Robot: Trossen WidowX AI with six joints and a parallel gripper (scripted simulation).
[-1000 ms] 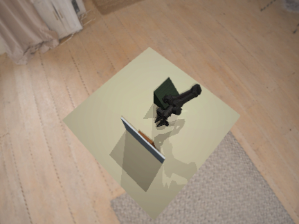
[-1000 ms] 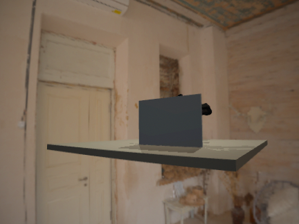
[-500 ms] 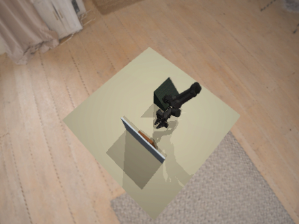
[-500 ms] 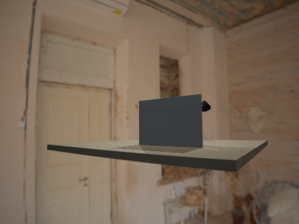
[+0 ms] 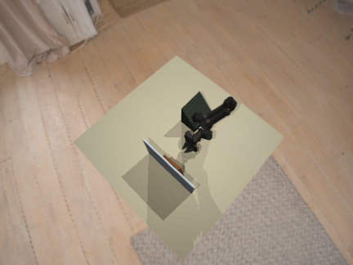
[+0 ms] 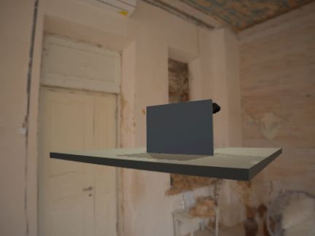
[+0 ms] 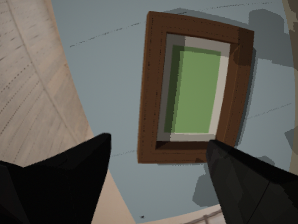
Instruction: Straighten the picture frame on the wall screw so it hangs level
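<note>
Right now my gripper tip is 130 mm short of the picture frame, 50 mm above it and 10 mm to the right of it. From my gripper tip the other things lie so: grey-blue wall panel 140 mm ahead, 70 mm below, 10 mm to the right.
</note>
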